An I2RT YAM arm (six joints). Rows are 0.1 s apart.
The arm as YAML. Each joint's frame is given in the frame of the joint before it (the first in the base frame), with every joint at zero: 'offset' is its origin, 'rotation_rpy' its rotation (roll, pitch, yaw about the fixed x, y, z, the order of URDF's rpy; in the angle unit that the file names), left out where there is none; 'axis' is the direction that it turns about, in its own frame. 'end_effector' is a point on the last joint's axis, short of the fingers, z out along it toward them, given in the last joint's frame.
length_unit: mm
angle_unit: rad
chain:
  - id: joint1
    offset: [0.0, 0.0, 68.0]
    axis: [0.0, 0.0, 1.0]
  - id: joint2
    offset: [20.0, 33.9, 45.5]
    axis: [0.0, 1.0, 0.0]
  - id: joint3
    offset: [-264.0, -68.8, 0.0]
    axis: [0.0, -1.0, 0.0]
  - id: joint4
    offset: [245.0, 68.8, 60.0]
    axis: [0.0, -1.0, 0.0]
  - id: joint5
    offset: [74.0, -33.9, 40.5]
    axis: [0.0, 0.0, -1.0]
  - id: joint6
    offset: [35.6, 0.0, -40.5]
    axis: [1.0, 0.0, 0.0]
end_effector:
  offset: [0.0, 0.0, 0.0]
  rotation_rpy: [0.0, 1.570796, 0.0]
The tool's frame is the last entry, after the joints.
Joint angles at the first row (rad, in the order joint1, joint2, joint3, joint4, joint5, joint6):
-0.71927 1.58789 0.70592 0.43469 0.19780 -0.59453
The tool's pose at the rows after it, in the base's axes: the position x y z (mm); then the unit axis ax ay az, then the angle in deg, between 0 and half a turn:
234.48 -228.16 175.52 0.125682 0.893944 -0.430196 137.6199
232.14 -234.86 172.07 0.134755 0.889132 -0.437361 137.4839
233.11 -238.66 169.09 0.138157 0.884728 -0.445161 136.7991
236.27 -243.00 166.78 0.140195 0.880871 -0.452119 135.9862
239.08 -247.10 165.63 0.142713 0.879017 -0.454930 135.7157
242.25 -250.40 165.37 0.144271 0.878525 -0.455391 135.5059
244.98 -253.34 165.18 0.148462 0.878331 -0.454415 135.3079
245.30 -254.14 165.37 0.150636 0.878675 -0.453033 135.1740
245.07 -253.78 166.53 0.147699 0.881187 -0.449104 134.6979
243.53 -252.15 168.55 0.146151 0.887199 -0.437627 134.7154
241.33 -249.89 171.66 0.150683 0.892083 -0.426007 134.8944
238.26 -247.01 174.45 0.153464 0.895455 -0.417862 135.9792
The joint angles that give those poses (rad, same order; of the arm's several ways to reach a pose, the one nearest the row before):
-0.74942 1.60849 0.70441 0.46404 0.20656 -0.60140
-0.76923 1.63137 0.70441 0.50066 0.20544 -0.60101
-0.77535 1.65540 0.70477 0.54494 0.20580 -0.60140
-0.77801 1.68443 0.71470 0.58462 0.20543 -0.60101
-0.78069 1.70613 0.72995 0.59872 0.20618 -0.59911
-0.78106 1.72294 0.74712 0.60140 0.20582 -0.59605
-0.78145 1.73705 0.76314 0.59987 0.20657 -0.58766
-0.78261 1.73895 0.76695 0.59720 0.20465 -0.58271
-0.78374 1.73364 0.76698 0.59149 0.19054 -0.58156
-0.78527 1.71682 0.76695 0.55676 0.17338 -0.57469
-0.78603 1.69394 0.76659 0.51403 0.16461 -0.55905
-0.78604 1.66840 0.76430 0.46522 0.16841 -0.55372

